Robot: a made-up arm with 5 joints. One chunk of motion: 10 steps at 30 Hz.
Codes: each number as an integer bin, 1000 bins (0 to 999) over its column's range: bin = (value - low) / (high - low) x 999, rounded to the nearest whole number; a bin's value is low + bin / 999 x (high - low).
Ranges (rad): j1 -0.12..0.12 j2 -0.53..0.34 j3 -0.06..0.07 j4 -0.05..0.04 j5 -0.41..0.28
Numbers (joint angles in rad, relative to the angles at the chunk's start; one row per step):
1: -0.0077 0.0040 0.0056 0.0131 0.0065
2: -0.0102 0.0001 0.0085 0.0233 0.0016
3: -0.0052 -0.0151 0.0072 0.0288 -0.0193
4: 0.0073 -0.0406 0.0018 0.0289 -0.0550
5: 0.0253 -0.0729 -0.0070 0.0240 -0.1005
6: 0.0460 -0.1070 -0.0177 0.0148 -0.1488
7: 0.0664 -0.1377 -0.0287 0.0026 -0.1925
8: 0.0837 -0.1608 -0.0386 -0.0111 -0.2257
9: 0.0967 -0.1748 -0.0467 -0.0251 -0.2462
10: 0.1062 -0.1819 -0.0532 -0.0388 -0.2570
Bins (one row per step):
1: 467 613 504 700 603
2: 457 609 526 814 596
3: 478 591 516 875 566
4: 530 562 475 876 514
5: 605 525 407 821 448
6: 691 486 325 719 378
7: 776 450 241 584 315
8: 848 424 164 432 267
9: 902 408 102 276 237
10: 942 400 52 124 222

